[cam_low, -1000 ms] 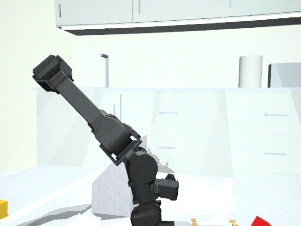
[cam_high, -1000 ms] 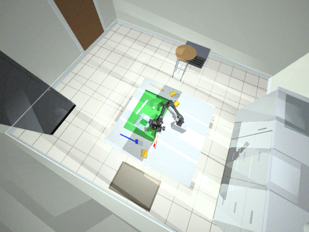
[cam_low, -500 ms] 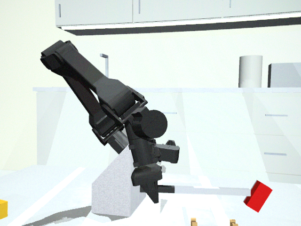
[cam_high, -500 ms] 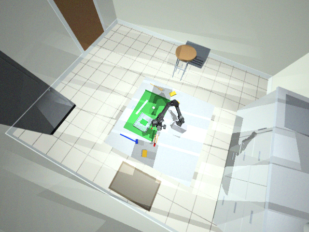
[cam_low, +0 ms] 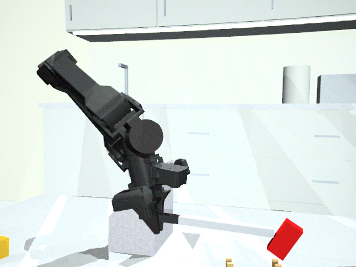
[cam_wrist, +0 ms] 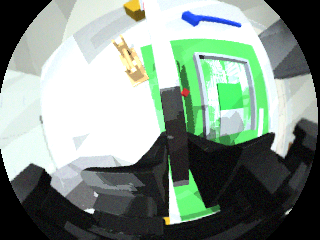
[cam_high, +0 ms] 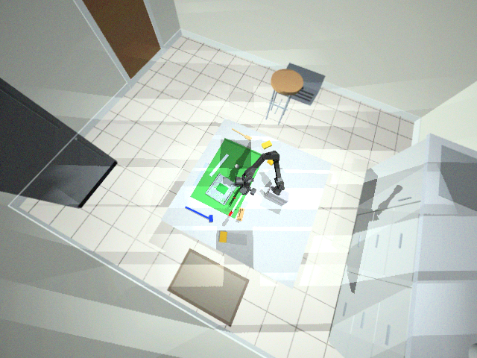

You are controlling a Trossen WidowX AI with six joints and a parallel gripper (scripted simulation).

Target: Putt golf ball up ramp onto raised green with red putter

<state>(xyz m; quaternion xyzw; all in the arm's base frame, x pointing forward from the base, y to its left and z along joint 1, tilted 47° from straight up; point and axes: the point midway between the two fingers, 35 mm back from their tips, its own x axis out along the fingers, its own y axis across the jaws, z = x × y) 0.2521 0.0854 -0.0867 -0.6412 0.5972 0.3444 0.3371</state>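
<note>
Right now the red putter is 10 mm behind my gripper tip, 110 mm to the left of it and 20 mm above it. Round my gripper tip: blue putter: 250 mm ahead, 360 mm to the left, 120 mm below; green mat: 230 mm ahead, 110 mm to the right, 130 mm below; white golf ball: 210 mm ahead, 230 mm to the right, 110 mm below.
</note>
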